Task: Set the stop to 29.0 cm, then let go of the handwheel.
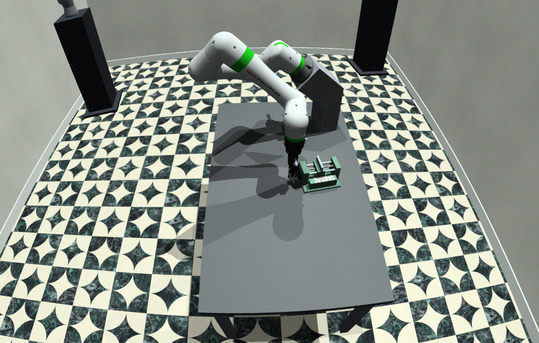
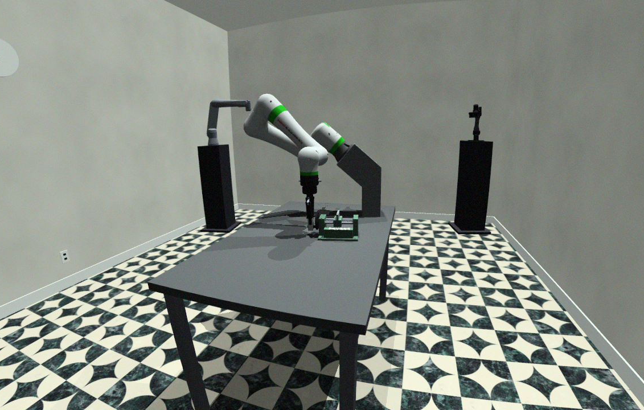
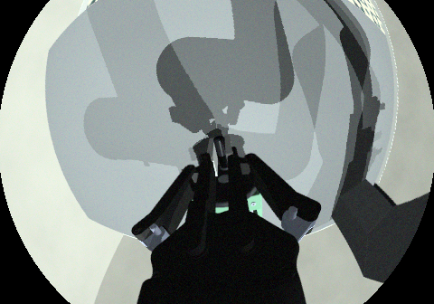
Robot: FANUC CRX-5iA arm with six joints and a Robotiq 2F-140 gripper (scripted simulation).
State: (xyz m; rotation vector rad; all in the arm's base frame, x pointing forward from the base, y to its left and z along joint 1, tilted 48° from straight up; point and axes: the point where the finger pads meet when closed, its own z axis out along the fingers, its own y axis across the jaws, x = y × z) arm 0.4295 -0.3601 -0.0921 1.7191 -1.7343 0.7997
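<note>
The green stop fixture lies 2 cm ahead of my hand, 14 cm to the left of it and 3 cm above it. Also, from my hand: black handwheel: 2 cm to the left, 1 cm below.
</note>
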